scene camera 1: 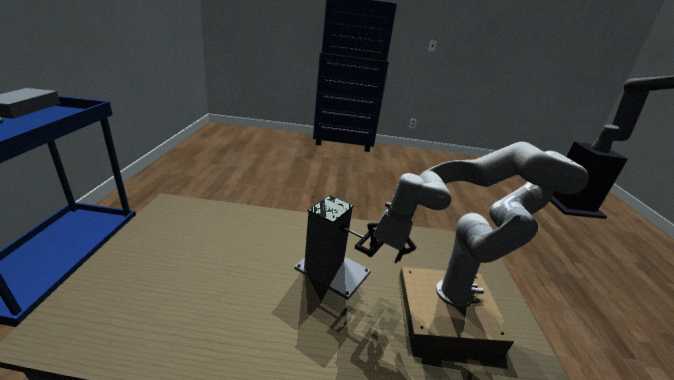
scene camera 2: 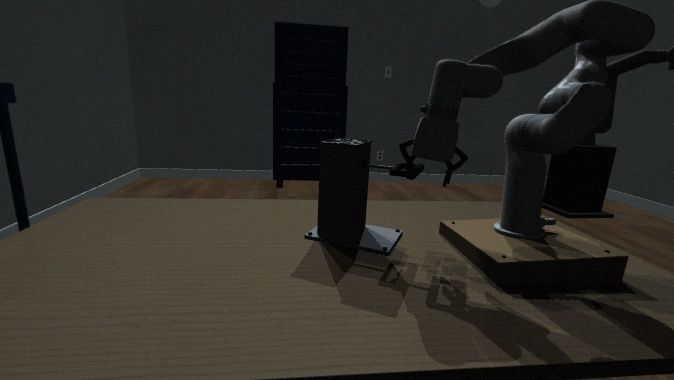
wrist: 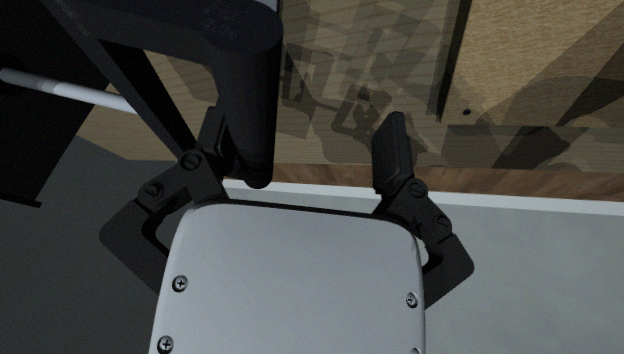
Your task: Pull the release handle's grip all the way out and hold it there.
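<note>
The release handle's dark frame and round grip bar (scene camera 1: pixel 363 251) (scene camera 2: pixel 410 172) (wrist: pixel 250 100) sit on the end of a thin metal rod (scene camera 1: pixel 355 233) (scene camera 2: pixel 381 166) (wrist: pixel 95 98). The rod comes out of the side of a tall black post (scene camera 1: pixel 325 245) (scene camera 2: pixel 342 190) (wrist: pixel 40 135), with a length of it showing. My gripper (scene camera 1: pixel 386 250) (scene camera 2: pixel 430 175) (wrist: pixel 312 113) is open wide, pointing down at the handle. In the wrist view its left finger is partly hidden behind the grip bar, on the post side. Its right finger stands well clear on the far side.
The post stands on a grey base plate (scene camera 1: pixel 352 275) (scene camera 2: pixel 382 239) bolted to the wooden table (scene camera 1: pixel 175 280) (scene camera 2: pixel 175 280). My arm's wooden mounting block (scene camera 1: pixel 420 310) (scene camera 2: pixel 565 272) is to the right. A blue cart (scene camera 1: pixel 80 122) and a dark cabinet (scene camera 1: pixel 352 100) (scene camera 2: pixel 310 100) stand beyond the table.
</note>
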